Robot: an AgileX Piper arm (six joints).
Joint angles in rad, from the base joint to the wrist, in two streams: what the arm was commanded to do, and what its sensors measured. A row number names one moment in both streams.
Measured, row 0:
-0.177 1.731 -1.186 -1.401 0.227 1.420
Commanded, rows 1 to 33:
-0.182 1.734 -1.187 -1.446 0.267 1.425
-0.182 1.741 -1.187 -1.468 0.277 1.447
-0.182 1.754 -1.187 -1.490 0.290 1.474
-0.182 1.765 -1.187 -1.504 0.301 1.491
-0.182 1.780 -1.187 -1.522 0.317 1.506
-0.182 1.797 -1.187 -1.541 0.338 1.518
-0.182 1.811 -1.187 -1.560 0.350 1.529
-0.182 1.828 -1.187 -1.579 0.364 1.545
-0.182 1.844 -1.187 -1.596 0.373 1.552
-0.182 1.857 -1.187 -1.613 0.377 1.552
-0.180 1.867 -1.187 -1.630 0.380 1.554
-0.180 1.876 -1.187 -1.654 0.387 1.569
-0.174 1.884 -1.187 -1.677 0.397 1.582
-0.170 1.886 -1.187 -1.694 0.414 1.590
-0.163 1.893 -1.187 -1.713 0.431 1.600
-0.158 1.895 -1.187 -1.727 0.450 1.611
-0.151 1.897 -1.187 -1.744 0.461 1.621
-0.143 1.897 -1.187 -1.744 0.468 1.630
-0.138 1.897 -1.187 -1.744 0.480 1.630
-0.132 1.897 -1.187 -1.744 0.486 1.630
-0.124 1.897 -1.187 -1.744 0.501 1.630
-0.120 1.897 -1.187 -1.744 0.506 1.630
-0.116 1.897 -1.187 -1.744 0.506 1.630
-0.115 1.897 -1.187 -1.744 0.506 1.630
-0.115 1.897 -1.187 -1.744 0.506 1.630
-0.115 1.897 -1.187 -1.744 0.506 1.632
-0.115 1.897 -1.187 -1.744 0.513 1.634
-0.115 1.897 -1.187 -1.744 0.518 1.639
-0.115 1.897 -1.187 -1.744 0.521 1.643
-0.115 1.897 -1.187 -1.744 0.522 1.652
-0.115 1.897 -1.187 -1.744 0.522 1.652
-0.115 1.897 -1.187 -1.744 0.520 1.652
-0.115 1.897 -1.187 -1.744 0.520 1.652
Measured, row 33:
-0.117 1.902 -1.186 -1.721 0.497 1.639
